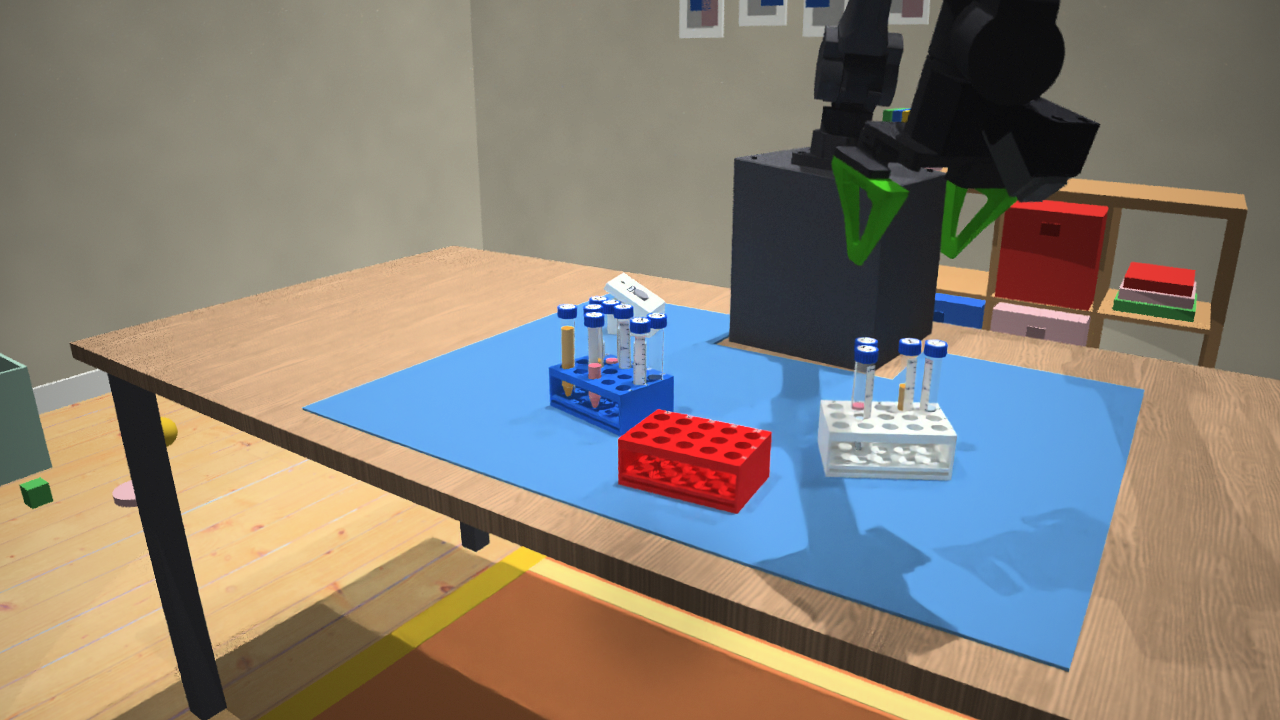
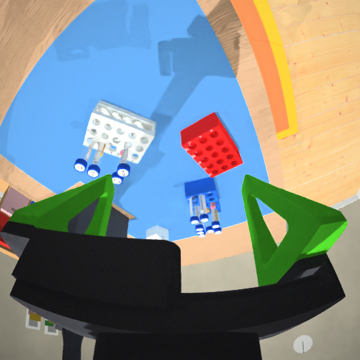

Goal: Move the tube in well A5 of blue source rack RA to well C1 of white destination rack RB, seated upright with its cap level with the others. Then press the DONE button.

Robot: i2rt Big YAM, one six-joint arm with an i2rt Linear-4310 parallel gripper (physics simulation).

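Frame: origin at the arm's base, x ahead, y left, z up, level; metres.
Seen in the pictures: gripper, between the fingertips: (image 1: 902, 258).
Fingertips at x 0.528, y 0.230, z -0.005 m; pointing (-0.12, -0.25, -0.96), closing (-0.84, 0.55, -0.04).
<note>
Offsets run from my fingertips to a thing's middle. "spot": to the spot under its first point. Level surfaces: height alone.
The blue source rack {spot: 0.130 m back, 0.298 m right, 0.229 m down} (image 1: 657, 402) (image 2: 201, 187) stands on the mat, holding several upright blue-capped tubes, one with orange liquid {0.121 m back, 0.417 m right, 0.189 m down} (image 1: 567, 347). Well labels are not readable, so I cannot tell which tube is in A5. The white destination rack {0.162 m back, 0.041 m right, 0.229 m down} (image 1: 886, 473) (image 2: 126, 124) holds several blue-capped tubes along its far side, with its nearer wells empty. My gripper (image 1: 905, 258) (image 2: 177, 181) is open and empty, high above the table near the arm's base, away from both racks. A tilted white box {spot: 0.432 m back, 0.493 m right, 0.199 m down} (image 1: 646, 296) (image 2: 157, 233) stands behind the blue rack; I cannot read whether it bears the DONE button.
An empty red rack {0.021 m back, 0.191 m right, 0.229 m down} (image 1: 753, 470) (image 2: 200, 131) stands between the blue and white racks, nearer the front table edge. The dark base block (image 1: 805, 259) stands at the back of the blue mat {0.254 m down} (image 1: 447, 394) (image 2: 165, 105). A wooden shelf (image 1: 1230, 268) stands behind the table.
</note>
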